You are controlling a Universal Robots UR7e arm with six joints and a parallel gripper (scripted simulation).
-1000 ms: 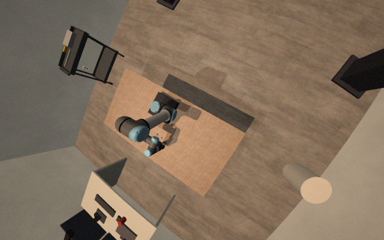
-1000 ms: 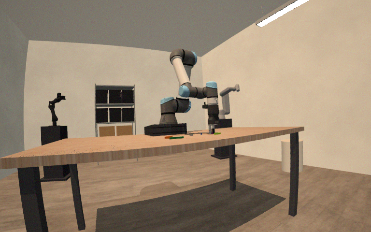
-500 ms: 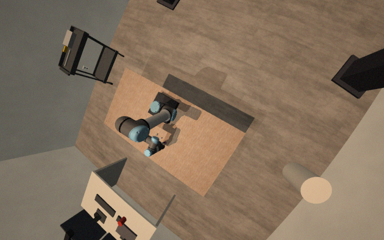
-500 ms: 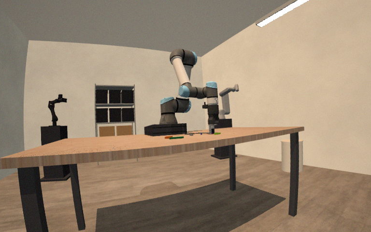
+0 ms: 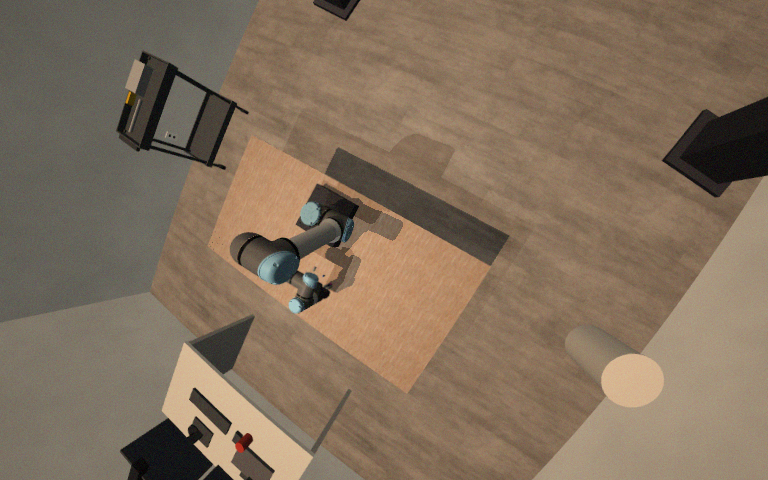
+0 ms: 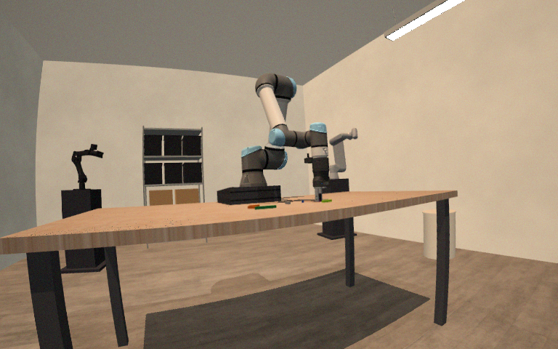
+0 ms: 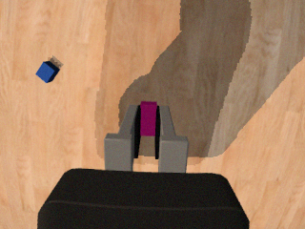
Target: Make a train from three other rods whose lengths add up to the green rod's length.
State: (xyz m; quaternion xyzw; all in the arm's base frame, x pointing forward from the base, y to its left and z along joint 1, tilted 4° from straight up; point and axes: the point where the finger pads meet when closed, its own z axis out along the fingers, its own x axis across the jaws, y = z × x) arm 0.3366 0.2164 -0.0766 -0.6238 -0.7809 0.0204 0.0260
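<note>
Right now my hand is 7 cm to the left of the small blue rod, 2 cm past it and 1 cm above it. Round my hand: lime rod 7 cm ahead, 1 cm below; then magenta rod 1 cm below; then grey rod 15 cm to the right, 1 cm below, 1 cm behind.
</note>
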